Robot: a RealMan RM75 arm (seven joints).
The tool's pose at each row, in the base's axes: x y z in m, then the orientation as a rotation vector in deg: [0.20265, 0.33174, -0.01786, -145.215, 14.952, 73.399]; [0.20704, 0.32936, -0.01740, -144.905, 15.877, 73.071]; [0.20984, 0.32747, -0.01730, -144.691, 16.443, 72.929]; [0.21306, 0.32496, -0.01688, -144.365, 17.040, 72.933]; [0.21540, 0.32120, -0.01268, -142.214, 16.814, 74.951]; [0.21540, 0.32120, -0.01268, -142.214, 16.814, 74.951]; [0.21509, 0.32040, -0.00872, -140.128, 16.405, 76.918]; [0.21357, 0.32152, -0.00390, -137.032, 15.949, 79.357]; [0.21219, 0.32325, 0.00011, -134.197, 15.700, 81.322]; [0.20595, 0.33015, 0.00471, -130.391, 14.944, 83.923]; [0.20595, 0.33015, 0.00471, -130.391, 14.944, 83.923]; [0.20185, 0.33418, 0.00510, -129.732, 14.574, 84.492]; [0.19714, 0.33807, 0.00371, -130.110, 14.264, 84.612]
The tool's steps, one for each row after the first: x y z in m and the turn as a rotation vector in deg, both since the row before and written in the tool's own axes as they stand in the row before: [0.00229, 0.00090, -0.00437, 0.606, 0.170, 0.417]; [0.00164, 0.00092, -0.00281, 0.364, 0.062, 0.266]; [0.00166, 0.00129, -0.00352, 0.398, -0.062, 0.298]; [-0.00185, 0.00204, -0.00545, 0.808, -2.025, -0.172]; [0.00000, 0.00000, 0.00000, 0.000, 0.000, 0.000]; [-0.00343, 0.00012, -0.00216, 0.697, -2.005, -0.267]; [-0.00490, -0.00146, -0.00079, 1.223, -2.712, -0.416]; [-0.00414, -0.00195, -0.00002, 1.232, -2.337, -0.330]; [-0.00676, -0.00504, 0.00605, 1.475, -3.217, -0.675]; [0.00000, 0.00000, 0.00000, 0.000, 0.000, 0.000]; [-0.00183, -0.00216, 0.00502, 0.118, -0.664, -0.215]; [-0.00042, -0.00136, 0.00610, -0.433, 0.055, -0.026]
